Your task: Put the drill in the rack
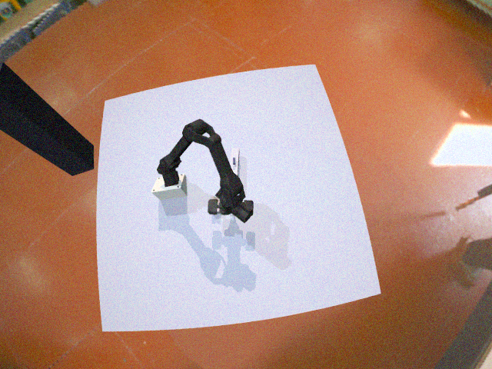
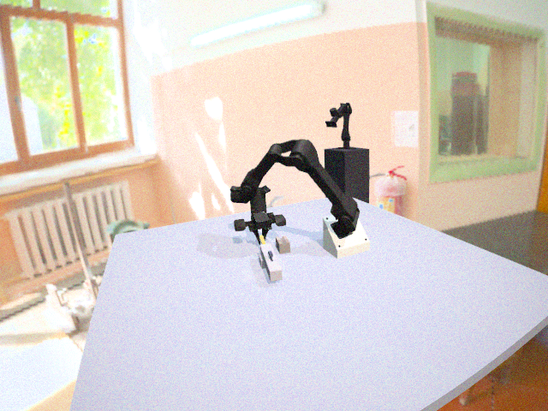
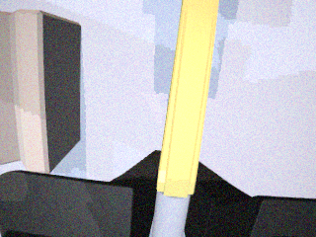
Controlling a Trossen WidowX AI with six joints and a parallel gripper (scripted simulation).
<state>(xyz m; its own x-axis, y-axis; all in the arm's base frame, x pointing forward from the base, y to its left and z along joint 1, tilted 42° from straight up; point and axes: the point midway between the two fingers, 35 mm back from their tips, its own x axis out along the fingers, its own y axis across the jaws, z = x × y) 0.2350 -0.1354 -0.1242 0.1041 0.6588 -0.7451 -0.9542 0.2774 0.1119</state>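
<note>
My gripper tip is 10 mm short of the drill, 40 mm to the right of it and 30 mm below it. From my gripper tip the other things lie so: dark key 60 mm ahead, 210 mm to the left, 30 mm above; rack 60 mm behind, 50 mm to the left.
</note>
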